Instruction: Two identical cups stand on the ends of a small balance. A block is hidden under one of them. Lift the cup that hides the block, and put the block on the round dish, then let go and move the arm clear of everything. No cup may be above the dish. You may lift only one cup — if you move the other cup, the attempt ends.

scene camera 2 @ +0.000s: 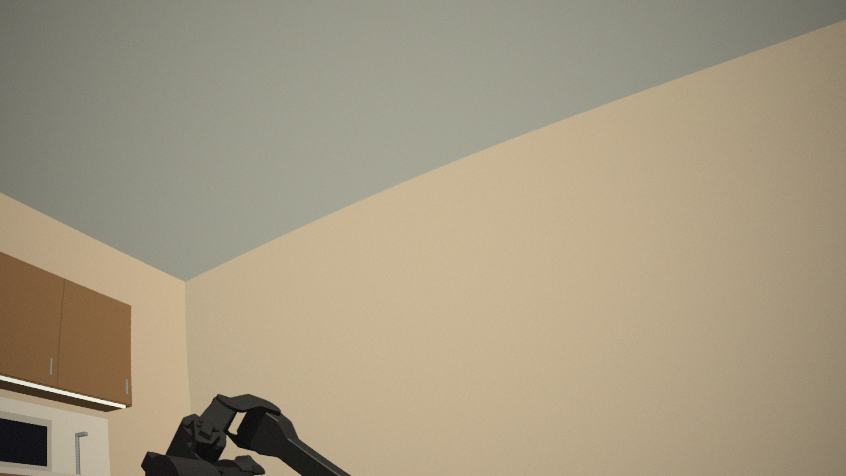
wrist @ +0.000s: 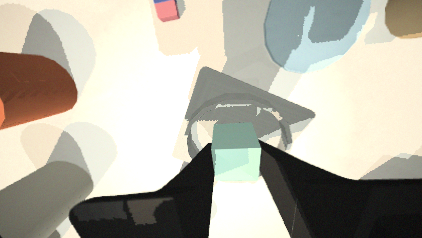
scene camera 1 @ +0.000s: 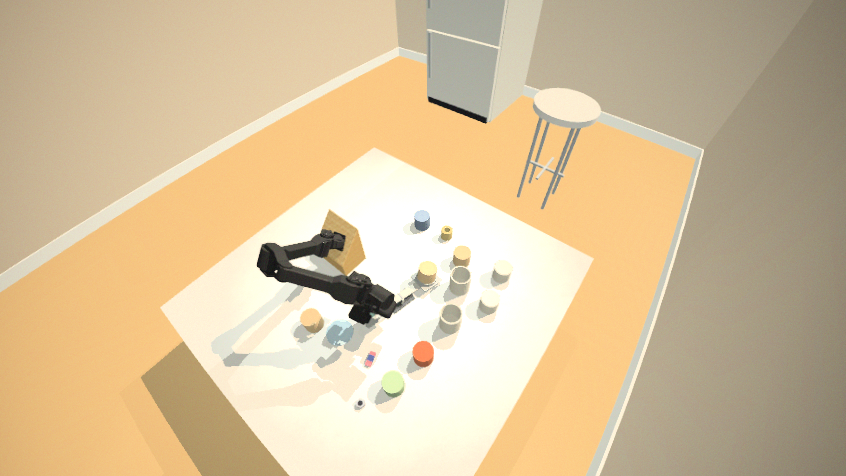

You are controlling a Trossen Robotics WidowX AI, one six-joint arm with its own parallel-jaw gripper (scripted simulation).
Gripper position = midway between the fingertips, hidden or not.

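Note:
There is my gripper point(wrist: 233, 146), and I can see a balance point(wrist: 217, 98) too.

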